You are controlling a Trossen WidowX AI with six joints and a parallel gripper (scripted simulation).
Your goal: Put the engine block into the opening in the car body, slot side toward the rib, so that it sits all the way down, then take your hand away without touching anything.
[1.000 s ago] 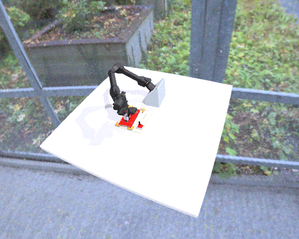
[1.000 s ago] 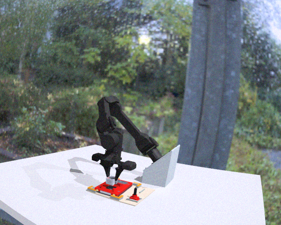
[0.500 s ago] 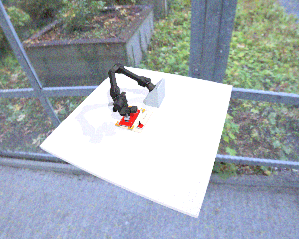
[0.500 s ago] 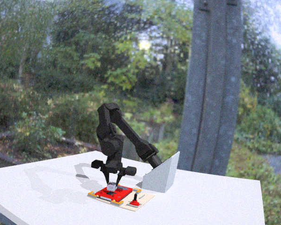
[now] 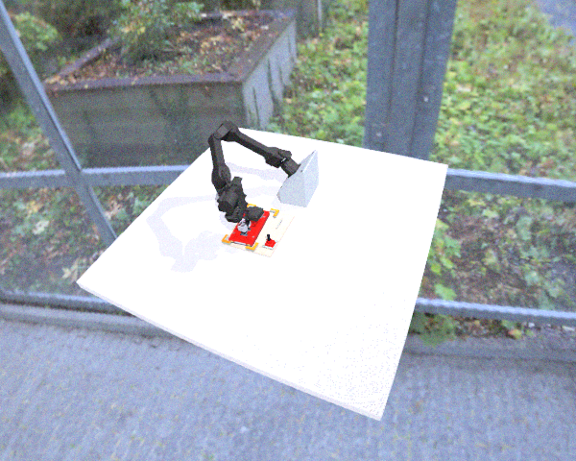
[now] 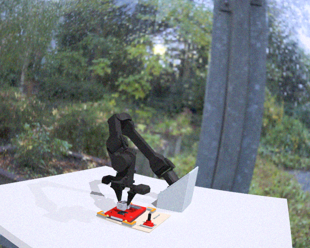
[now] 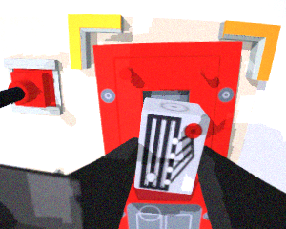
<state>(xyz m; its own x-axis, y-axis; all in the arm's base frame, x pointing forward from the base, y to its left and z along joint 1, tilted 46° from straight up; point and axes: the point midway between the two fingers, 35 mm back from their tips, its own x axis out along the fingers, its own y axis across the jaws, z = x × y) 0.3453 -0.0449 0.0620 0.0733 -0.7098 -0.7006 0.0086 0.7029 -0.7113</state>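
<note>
Right now the small grey engine block is 1 cm below my gripper tip.
</note>
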